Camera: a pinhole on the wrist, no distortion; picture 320 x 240 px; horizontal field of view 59.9 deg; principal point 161.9 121.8 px. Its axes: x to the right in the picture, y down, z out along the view. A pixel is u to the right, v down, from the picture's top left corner.
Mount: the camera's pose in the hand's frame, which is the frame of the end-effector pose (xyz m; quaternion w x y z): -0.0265 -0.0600 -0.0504 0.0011 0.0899 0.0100 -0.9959
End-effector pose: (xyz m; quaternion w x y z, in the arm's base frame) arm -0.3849 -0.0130 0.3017 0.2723 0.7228 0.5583 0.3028
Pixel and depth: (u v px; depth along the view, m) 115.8 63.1 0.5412
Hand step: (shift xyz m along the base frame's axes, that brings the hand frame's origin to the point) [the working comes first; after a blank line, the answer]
In the camera's frame: -0.0898 -0.1144 0.5412

0.3922 -0.0722 -0.3072
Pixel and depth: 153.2 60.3 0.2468
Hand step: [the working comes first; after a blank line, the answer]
In the camera's frame: -0.0077 -0.0547 0.2468

0.1257 -0.0700 -0.1462
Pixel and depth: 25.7 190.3 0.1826
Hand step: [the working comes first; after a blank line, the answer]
In the camera's frame: -0.0896 0.0450 0.1826

0.0429 0.0451 -0.1721
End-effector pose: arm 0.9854 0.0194 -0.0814 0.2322 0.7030 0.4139 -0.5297
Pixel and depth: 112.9 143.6 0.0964
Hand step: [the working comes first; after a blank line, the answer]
In the camera's frame: -0.0170 0.0076 0.0964

-0.0863 -0.0071 0.0174
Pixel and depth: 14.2 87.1 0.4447
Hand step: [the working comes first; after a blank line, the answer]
In the camera's frame: -0.2365 -0.0556 0.4447

-0.2367 -0.2795 -0.2594
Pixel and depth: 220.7 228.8 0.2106
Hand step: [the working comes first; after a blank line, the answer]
In the camera's frame: 0.0446 0.0811 0.2106

-0.2121 -0.0689 0.0685
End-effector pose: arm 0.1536 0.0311 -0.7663 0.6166 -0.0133 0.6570 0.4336
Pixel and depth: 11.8 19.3 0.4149
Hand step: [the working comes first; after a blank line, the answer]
In the camera's frame: -0.2243 -0.1531 0.4149

0.2448 0.3496 0.0036
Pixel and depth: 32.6 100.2 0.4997
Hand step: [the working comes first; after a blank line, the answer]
In the camera's frame: -0.2327 -0.0389 0.4997

0.3764 0.3224 -0.0439
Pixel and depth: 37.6 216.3 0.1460
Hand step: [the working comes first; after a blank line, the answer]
In the camera's frame: -0.0654 0.0497 0.1460

0.1423 -0.0032 -0.0579
